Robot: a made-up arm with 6 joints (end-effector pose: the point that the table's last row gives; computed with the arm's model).
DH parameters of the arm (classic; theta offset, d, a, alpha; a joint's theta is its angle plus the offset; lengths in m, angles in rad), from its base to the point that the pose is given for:
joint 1: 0 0.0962 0 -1.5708
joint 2: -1.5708 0 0.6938 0
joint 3: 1.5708 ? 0 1.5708
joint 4: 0 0.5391 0 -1.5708
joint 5: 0 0 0 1.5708
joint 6: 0 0.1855 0 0
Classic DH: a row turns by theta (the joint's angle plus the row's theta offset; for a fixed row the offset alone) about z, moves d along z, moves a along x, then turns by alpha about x.
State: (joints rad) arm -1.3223 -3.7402 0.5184 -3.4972 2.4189 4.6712
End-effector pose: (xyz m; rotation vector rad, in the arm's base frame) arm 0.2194 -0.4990 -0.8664 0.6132 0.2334 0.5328
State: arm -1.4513 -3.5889 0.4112 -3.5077 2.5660 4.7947
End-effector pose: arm 0.1314 -0.3953 -0.9092 0.5353 0.1224 0.5501
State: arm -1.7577 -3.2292 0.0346 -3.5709 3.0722 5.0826
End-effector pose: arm 0.0347 -0.0993 -0.9479 0.0229 0.0210 0.6118
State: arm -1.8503 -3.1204 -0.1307 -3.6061 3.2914 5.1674
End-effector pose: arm 0.0336 -0.0092 -0.9537 -0.2430 0.0834 0.6402
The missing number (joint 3, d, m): 0.0472
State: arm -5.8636 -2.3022 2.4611 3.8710 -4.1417 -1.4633
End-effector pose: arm -0.4899 -0.2808 0.0846 -0.5726 -2.3946 1.5006
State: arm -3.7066 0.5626 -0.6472 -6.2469 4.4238 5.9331
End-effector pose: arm -0.1501 0.0469 1.1526 2.2529 -0.2043 1.3986
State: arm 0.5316 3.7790 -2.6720 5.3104 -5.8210 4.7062
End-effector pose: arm 0.2164 0.1027 -0.1876 -1.6192 0.4720 -1.8299
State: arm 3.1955 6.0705 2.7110 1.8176 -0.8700 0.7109
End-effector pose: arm -0.2255 0.0783 0.2265 0.5108 -2.6584 -1.2746
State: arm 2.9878 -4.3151 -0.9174 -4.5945 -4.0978 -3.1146
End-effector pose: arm -1.0243 -0.0413 0.0580 1.0629 -2.1778 1.9719
